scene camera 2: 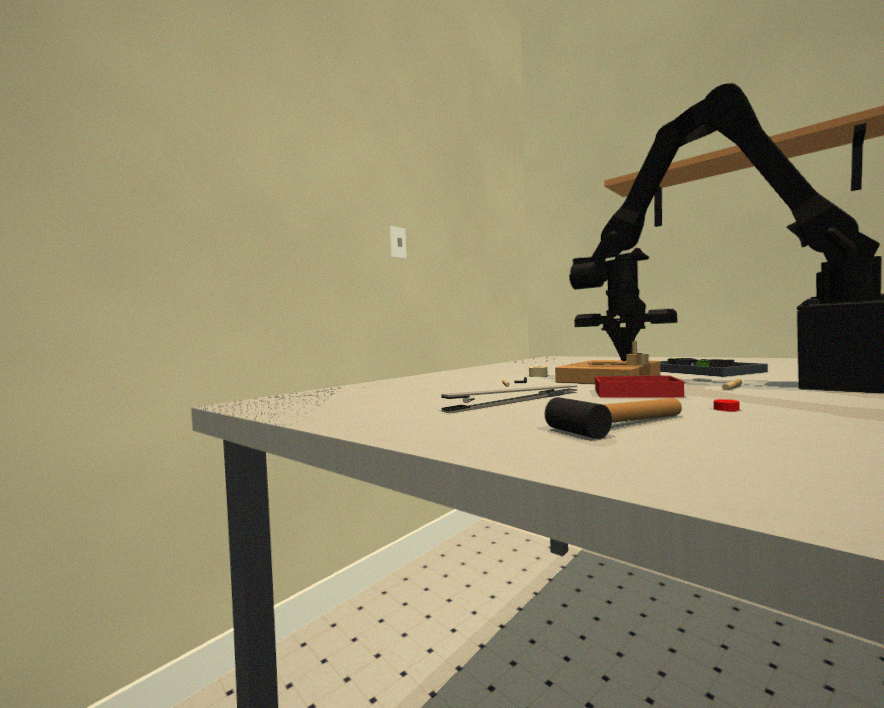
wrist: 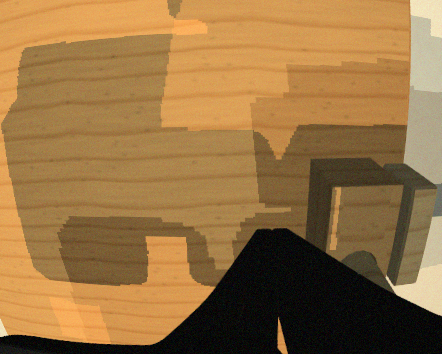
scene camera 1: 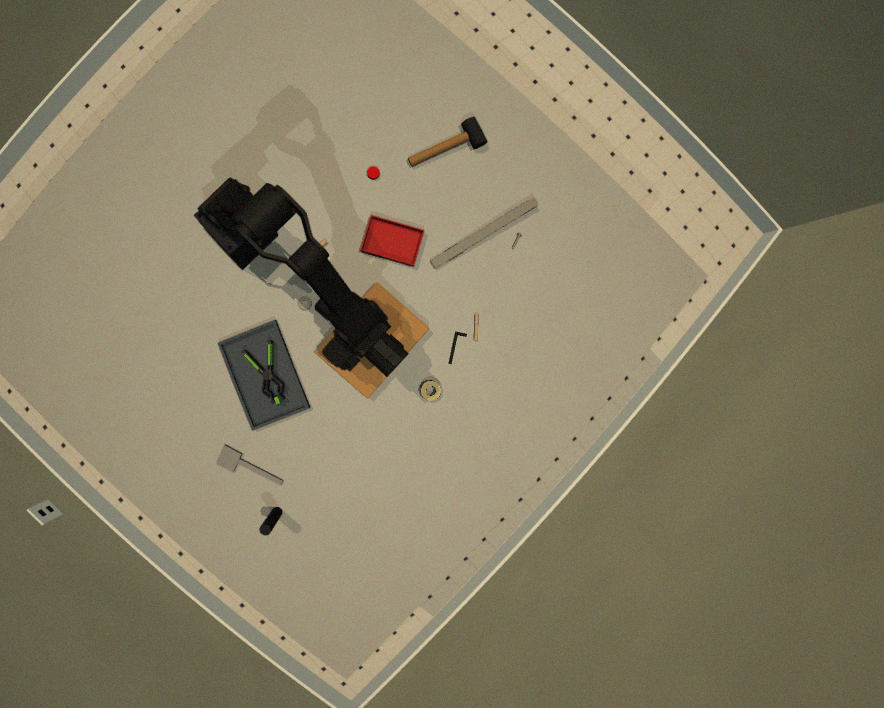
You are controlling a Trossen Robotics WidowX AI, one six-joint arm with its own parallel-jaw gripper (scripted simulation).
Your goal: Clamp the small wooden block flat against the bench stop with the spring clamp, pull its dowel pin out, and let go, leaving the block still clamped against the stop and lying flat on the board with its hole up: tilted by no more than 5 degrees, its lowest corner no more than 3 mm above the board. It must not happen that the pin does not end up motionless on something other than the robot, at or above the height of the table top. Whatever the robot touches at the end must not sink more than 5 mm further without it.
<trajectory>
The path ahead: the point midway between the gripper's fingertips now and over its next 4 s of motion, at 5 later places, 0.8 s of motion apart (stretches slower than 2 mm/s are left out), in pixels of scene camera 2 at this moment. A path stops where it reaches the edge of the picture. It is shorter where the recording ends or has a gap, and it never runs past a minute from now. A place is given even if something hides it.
My gripper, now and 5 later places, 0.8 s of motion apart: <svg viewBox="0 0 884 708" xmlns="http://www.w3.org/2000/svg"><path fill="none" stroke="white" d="M624 360L625 354L625 332L619 333L614 346L617 360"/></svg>
</trajectory>
